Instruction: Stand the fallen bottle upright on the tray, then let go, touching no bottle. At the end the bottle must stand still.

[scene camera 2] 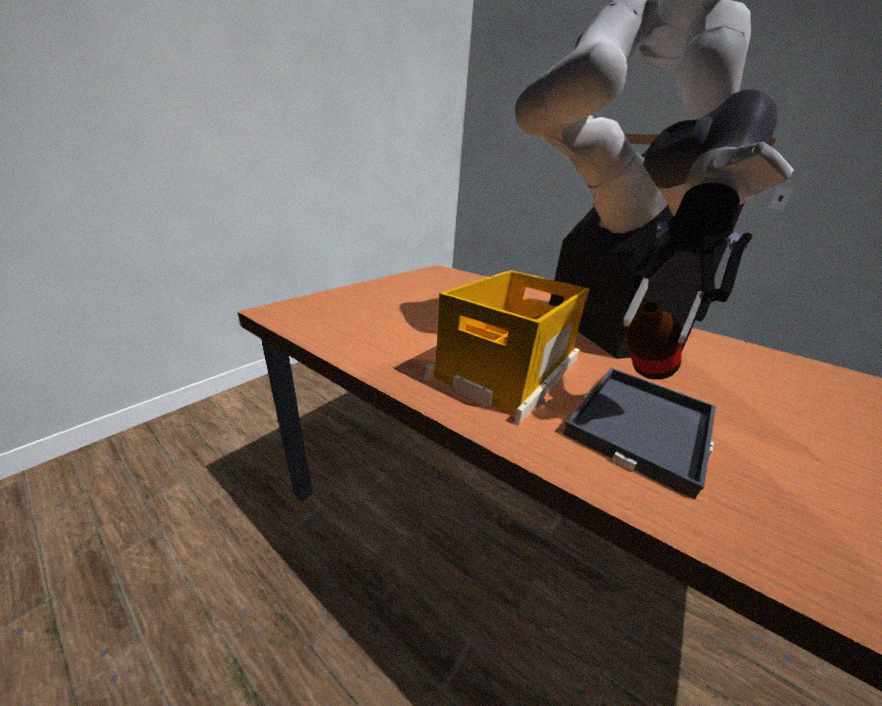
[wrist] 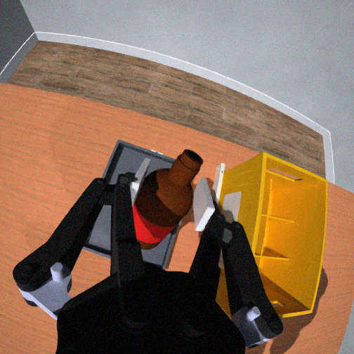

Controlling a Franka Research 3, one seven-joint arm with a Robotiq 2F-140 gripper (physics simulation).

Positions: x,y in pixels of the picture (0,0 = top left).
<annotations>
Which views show the brown bottle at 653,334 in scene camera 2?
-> Scene camera 2 and the wrist view: all of them.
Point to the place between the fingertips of my gripper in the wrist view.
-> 172,177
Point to a brown bottle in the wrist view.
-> At 165,196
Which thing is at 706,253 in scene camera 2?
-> My gripper.
</annotations>
